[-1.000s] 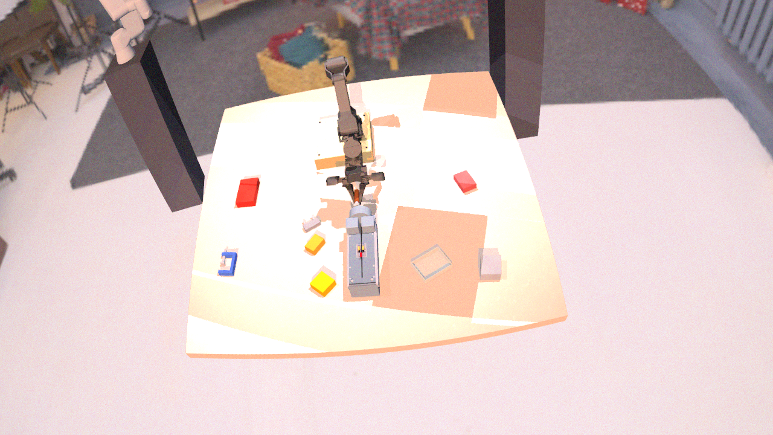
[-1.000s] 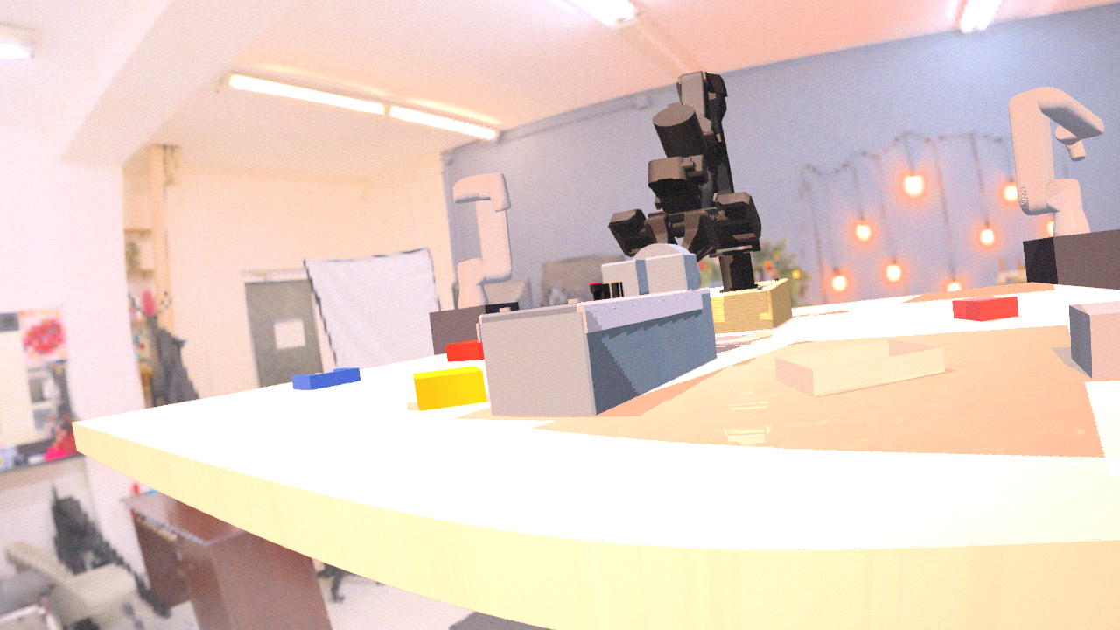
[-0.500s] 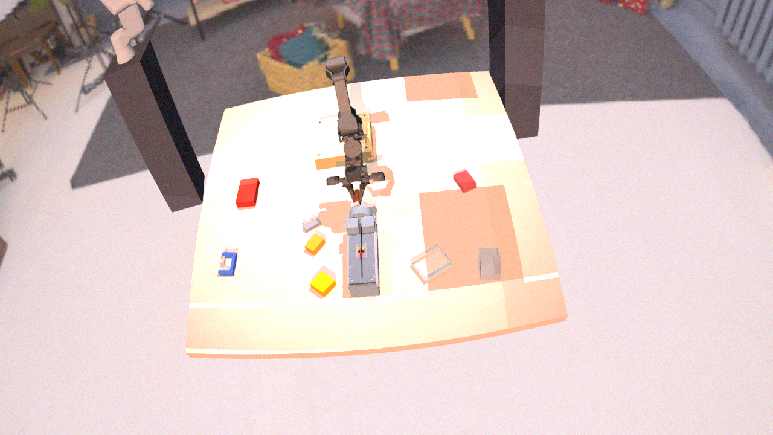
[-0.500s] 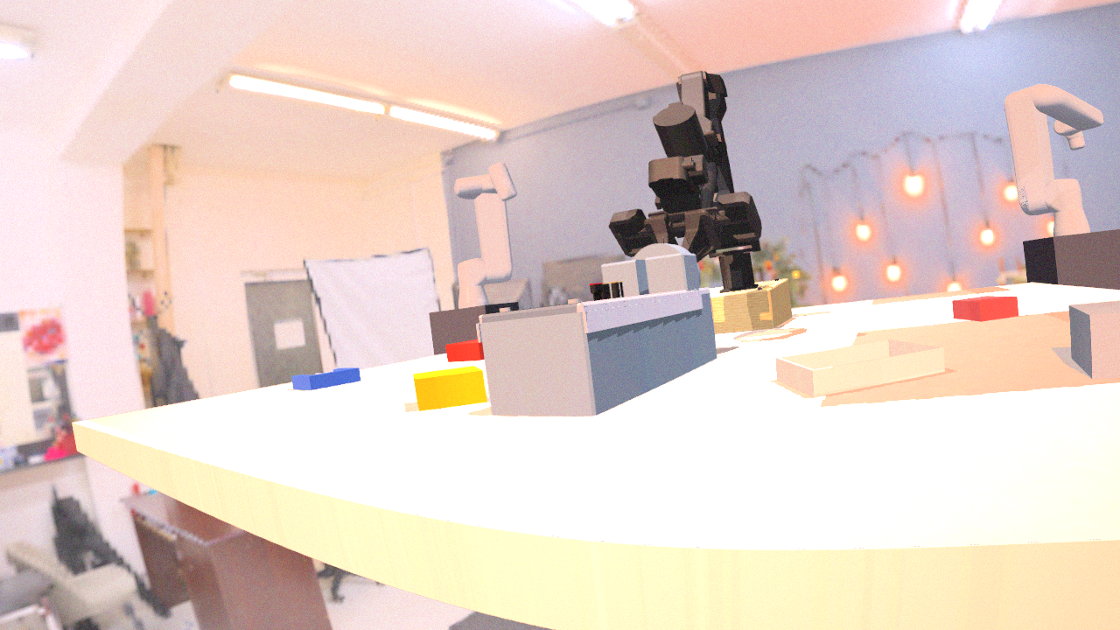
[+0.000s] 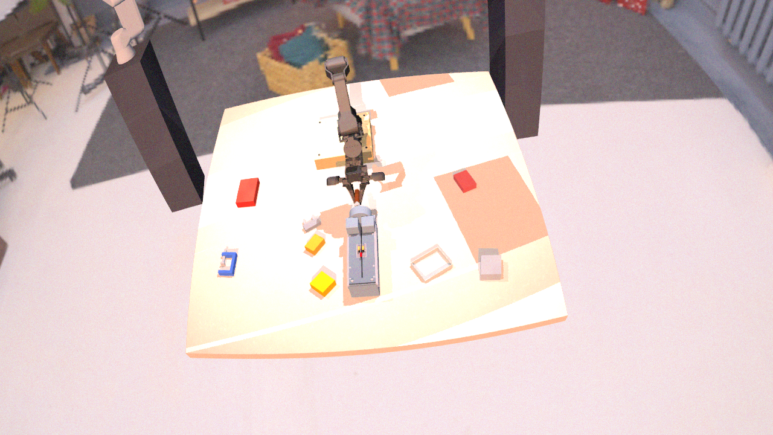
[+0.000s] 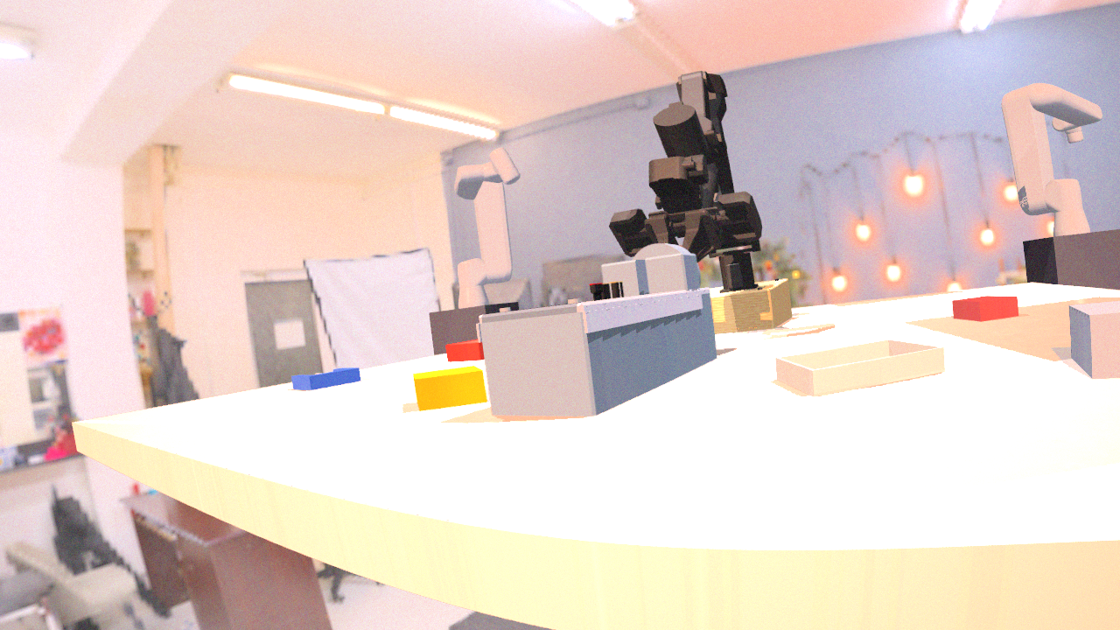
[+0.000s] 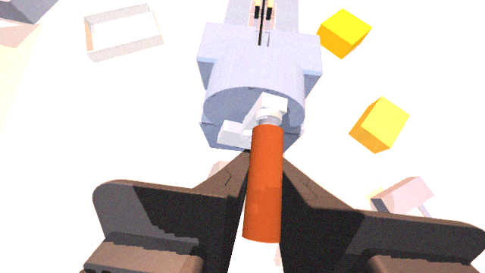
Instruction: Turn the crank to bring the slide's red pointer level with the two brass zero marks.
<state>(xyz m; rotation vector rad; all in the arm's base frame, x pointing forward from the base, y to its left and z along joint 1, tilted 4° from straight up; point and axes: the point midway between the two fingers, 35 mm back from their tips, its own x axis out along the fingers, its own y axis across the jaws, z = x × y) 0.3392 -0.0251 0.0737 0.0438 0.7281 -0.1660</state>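
Right now my gripper tip is 2 cm below the orange crank handle and 2 cm past it. The rest, counted from my gripper tip: shallow white tray: 23 cm ahead, 19 cm to the left, 9 cm below; red pointer: 19 cm ahead, 2 cm to the right, 1 cm below; yellow cube: 22 cm ahead, 16 cm to the right, 8 cm below.
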